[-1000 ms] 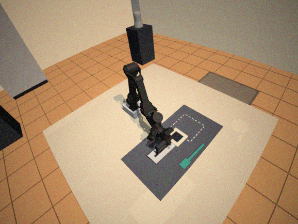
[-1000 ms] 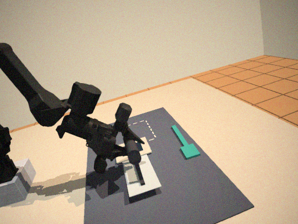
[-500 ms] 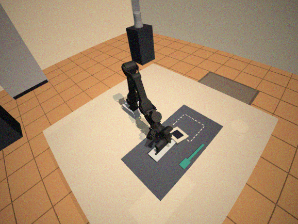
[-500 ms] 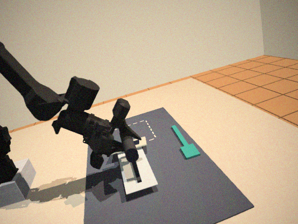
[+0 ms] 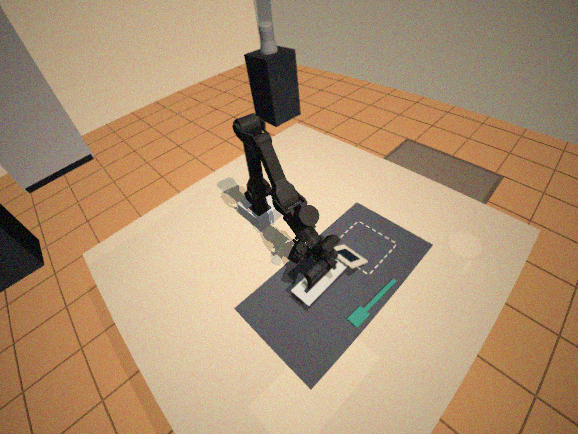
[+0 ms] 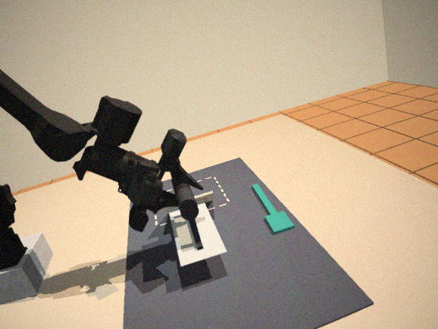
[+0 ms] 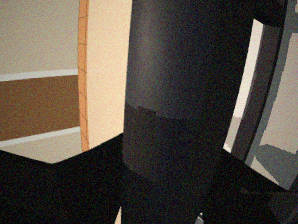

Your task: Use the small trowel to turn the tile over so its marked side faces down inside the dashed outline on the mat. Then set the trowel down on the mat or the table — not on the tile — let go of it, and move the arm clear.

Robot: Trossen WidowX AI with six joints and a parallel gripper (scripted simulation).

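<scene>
Now: gripper tip 10 cm to the right of the white tile, 6 cm above it and 2 cm past it. Also, from my gripper tip: dark-handled float: 3 cm behind, 1 cm below; then teal trowel: 14 cm ahead, 9 cm below, 2 cm to the left; then grey mat: 11 cm below, 4 cm to the left.
</scene>
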